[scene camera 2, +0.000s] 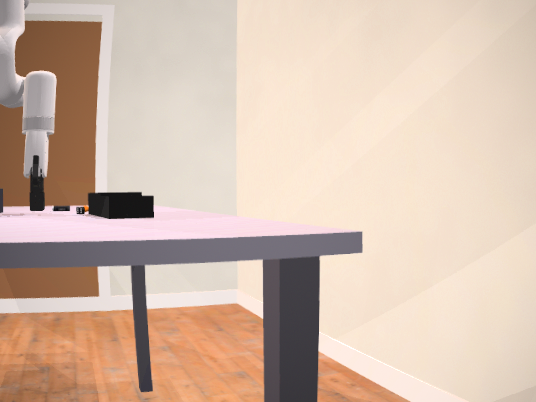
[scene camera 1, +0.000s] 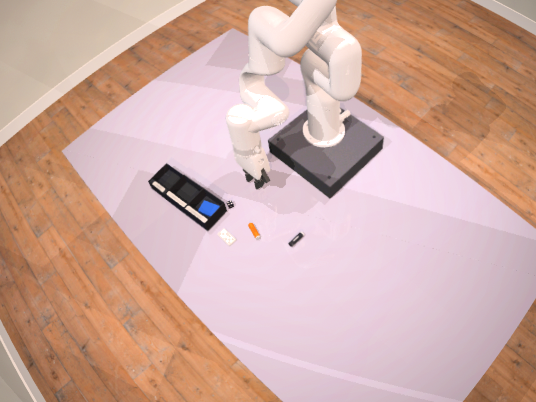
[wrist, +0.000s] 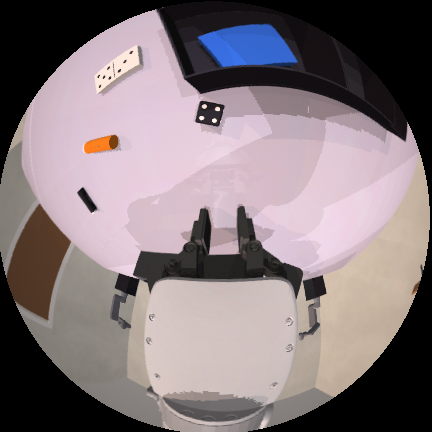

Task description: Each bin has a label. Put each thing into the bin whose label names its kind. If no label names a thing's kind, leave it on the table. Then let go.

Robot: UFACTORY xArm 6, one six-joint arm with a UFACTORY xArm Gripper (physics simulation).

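Places are measured from the arm's base along level axes (x left, y down, z back), in centimetres.
Where they show: gripper, between the fingertips: (scene camera 2: 37, 210) (scene camera 1: 255, 182) (wrist: 222, 216); arm's base, origin of its link: (scene camera 1: 323, 131).
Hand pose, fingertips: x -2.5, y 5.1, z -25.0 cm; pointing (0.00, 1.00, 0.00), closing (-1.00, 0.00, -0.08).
Each offset is from my fingertips to the top centre of the thing. Level surfaces: height alone.
My gripper (scene camera 1: 258, 182) (scene camera 2: 37, 208) (wrist: 222, 216) is partly open and empty, low over the table between the robot base and the bins. A black die with white pips @[dx +0.8, dy -0.7, dz -10.0 cm] (scene camera 1: 230, 204) (scene camera 2: 80, 210) (wrist: 209, 113) lies beside the near end of the black three-bin tray @[dx -10.0, dy -3.7, dz -18.4 cm] (scene camera 1: 216, 220) (scene camera 2: 131, 207) (wrist: 260, 79). A blue block @[dx -1.9, dy -0.8, dz -15.7 cm] (scene camera 1: 208, 208) (wrist: 250, 46) lies in that end bin. A white domino @[dx +8.4, dy +0.2, dz -17.0 cm] (scene camera 1: 226, 237) (wrist: 118, 69), an orange cylinder @[dx +12.3, dy -0.5, dz -10.2 cm] (scene camera 1: 254, 231) (wrist: 101, 144) and a small black oblong @[dx +21.9, dy -0.5, dz -3.2 cm] (scene camera 1: 296, 239) (scene camera 2: 61, 208) (wrist: 87, 200) lie on the table. The pale labels are unreadable; the other bins' insides are dark.
The dark robot base (scene camera 1: 326, 175) stands near the gripper on the pale table @[dy +0.9 cm] (scene camera 1: 350, 300) (scene camera 2: 225, 230). The tray's walls rise above the table top. In scene camera 2, the tray's side wall hides what lies inside.
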